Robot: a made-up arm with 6 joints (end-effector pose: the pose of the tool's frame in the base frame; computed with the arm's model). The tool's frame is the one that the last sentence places.
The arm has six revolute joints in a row. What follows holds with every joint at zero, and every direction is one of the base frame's. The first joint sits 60 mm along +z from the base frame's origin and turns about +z. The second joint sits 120 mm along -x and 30 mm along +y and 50 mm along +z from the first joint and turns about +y. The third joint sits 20 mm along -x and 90 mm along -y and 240 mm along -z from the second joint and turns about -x. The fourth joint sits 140 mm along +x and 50 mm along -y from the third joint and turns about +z. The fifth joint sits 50 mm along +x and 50 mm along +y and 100 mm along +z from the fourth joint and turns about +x. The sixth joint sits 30 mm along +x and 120 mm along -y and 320 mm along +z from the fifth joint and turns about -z. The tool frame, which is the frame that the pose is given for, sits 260 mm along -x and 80 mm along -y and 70 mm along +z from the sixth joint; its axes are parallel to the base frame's.
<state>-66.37 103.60 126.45 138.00 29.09 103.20</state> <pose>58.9 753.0 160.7 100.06 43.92 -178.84</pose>
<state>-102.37 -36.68 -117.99 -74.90 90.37 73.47</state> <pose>-188.4 107.4 -345.0 -140.98 -12.43 -8.82</pose>
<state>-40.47 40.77 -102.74 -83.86 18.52 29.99</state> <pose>-560.1 -214.0 -39.2 -88.58 23.57 116.68</pose>
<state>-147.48 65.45 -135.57 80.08 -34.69 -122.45</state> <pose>85.6 816.3 -224.4 -64.50 -46.83 -34.16</pose>
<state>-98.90 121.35 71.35 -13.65 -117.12 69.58</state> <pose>-6.6 695.2 314.0 -69.84 20.51 7.88</pose>
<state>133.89 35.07 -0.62 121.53 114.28 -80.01</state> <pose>190.8 -295.4 -531.5 -165.01 -36.28 159.61</pose>
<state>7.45 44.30 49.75 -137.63 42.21 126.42</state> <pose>-116.2 240.4 261.8 55.14 47.30 176.36</pose>
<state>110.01 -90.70 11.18 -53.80 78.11 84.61</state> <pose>270.1 -138.0 -31.3 142.88 5.67 87.43</pose>
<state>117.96 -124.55 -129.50 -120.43 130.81 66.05</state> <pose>114.5 17.6 57.8 -169.60 -16.91 -144.64</pose>
